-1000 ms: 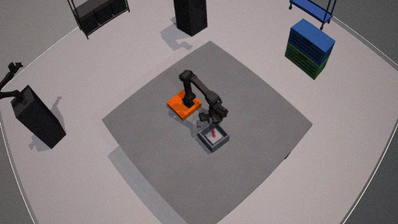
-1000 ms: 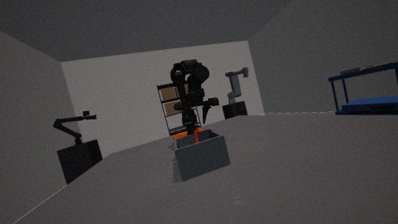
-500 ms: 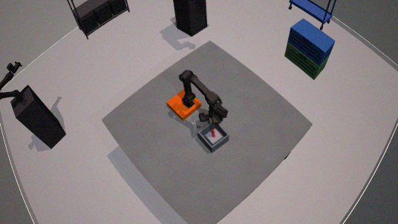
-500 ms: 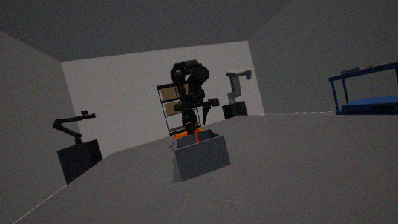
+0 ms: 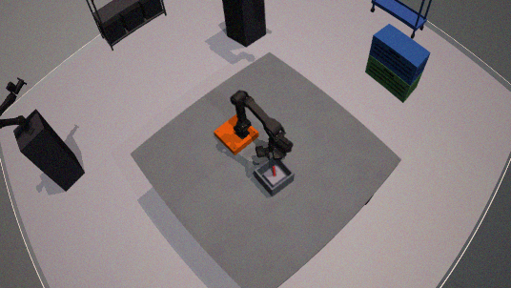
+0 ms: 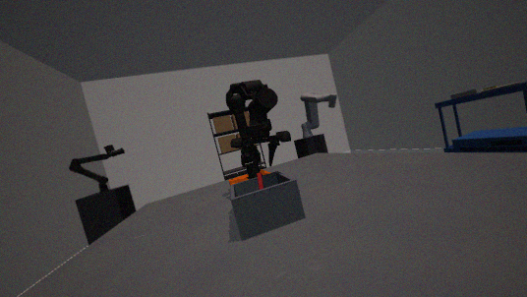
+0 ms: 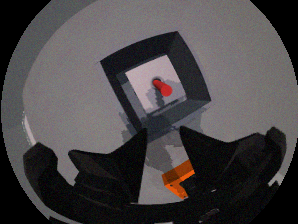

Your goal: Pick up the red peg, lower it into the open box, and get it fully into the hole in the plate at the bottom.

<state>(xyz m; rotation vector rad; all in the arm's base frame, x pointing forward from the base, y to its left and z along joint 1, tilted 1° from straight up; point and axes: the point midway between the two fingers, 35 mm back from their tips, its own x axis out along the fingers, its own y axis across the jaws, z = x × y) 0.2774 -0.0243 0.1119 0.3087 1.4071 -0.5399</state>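
The red peg is 5 cm ahead of my gripper tip, 4 cm to the right of it and 4 cm below it. Round my gripper tip: pale plate (5 cm ahead, 4 cm to the right, 8 cm below); grey box (5 cm ahead, 4 cm to the right, 10 cm below).
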